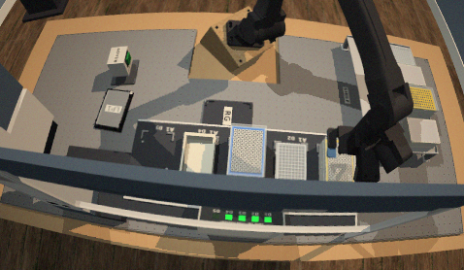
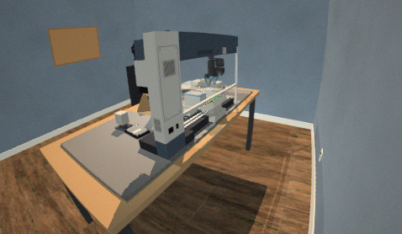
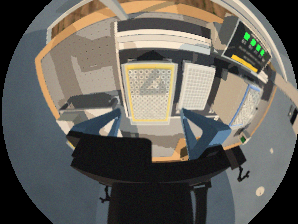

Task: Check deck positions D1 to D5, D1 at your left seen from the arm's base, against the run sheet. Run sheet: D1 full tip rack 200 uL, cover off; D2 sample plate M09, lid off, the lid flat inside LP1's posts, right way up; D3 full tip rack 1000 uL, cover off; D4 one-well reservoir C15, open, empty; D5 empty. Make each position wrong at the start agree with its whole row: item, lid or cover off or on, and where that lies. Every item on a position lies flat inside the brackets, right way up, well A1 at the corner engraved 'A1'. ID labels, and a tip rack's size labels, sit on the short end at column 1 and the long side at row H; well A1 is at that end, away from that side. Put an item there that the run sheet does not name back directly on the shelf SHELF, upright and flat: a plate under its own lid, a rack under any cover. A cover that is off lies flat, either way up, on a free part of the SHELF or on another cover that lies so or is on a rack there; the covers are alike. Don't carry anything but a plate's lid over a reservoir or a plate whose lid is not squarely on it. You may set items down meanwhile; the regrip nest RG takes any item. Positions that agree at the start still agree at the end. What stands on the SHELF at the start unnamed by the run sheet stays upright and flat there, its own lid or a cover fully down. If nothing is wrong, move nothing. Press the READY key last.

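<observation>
My gripper is now 10 mm past the yellow-framed tip rack and 70 mm above it. Round my hand: white well plate (10 mm behind, 120 mm to the right, 100 mm below); then blue-framed tip rack (40 mm behind, 250 mm to the right, 40 mm below); then regrip nest (190 mm behind, 280 mm to the right, 160 mm below).
</observation>
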